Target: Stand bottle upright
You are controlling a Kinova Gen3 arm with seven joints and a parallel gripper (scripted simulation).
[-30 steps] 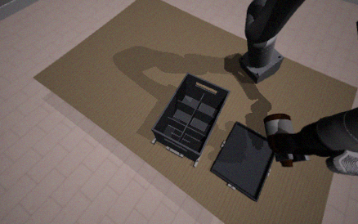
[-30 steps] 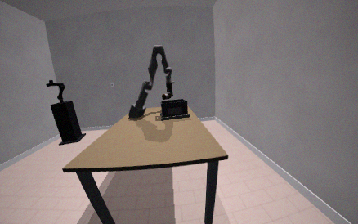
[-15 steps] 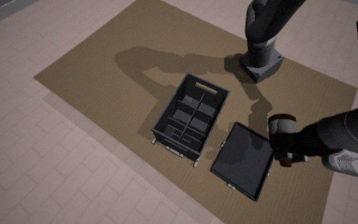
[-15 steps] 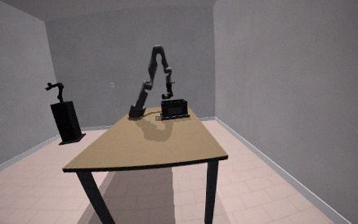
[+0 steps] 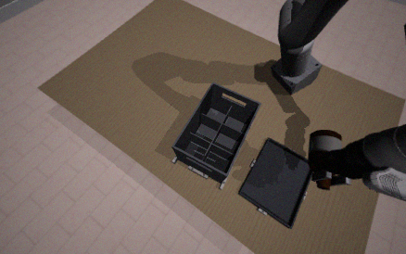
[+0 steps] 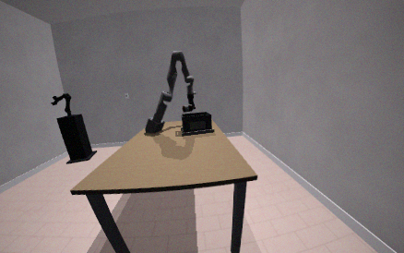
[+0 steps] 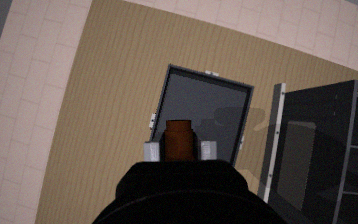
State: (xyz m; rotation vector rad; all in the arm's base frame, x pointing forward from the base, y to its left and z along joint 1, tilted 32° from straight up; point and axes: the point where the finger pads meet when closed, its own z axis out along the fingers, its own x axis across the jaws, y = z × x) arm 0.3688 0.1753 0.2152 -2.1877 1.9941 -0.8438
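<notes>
My gripper is now 50 mm past the brown bottle and 10 mm above it. From my hand the other things lie so: dark flat tray: 10 mm behind, 40 mm to the right, 190 mm below; dark crate: 80 mm behind, 300 mm to the right, 120 mm below.
</notes>
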